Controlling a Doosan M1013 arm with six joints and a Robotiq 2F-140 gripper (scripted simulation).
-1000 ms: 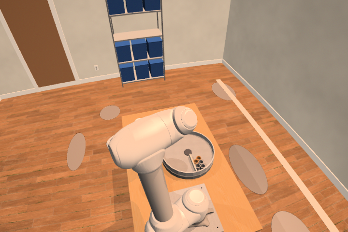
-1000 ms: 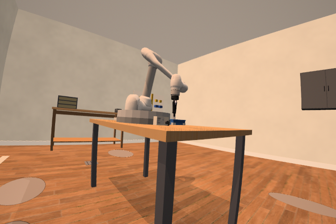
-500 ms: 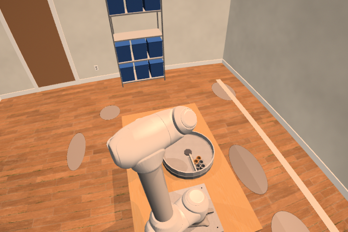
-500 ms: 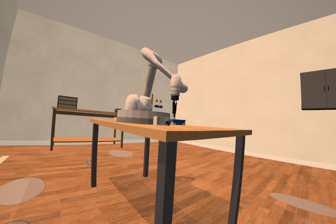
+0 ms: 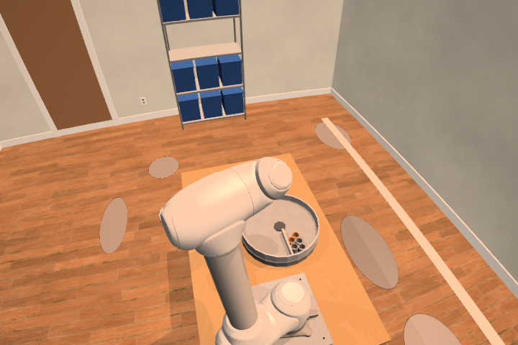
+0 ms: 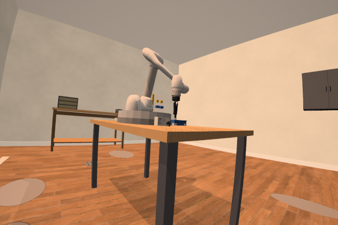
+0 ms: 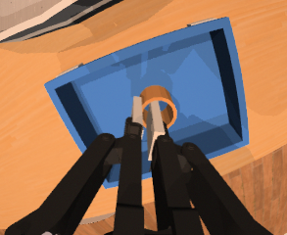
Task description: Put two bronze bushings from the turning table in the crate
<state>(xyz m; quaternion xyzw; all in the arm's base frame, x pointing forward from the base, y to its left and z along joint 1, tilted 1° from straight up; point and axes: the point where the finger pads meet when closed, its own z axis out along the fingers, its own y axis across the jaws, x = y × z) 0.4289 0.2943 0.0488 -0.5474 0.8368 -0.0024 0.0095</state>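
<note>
Now: hand 1 cm past the crate, 1 cm to the right of it and 5 cm above it. From my hand the other things lie so: round grey turning table: 6 cm ahead, 32 cm to the right, 2 cm below.
</note>
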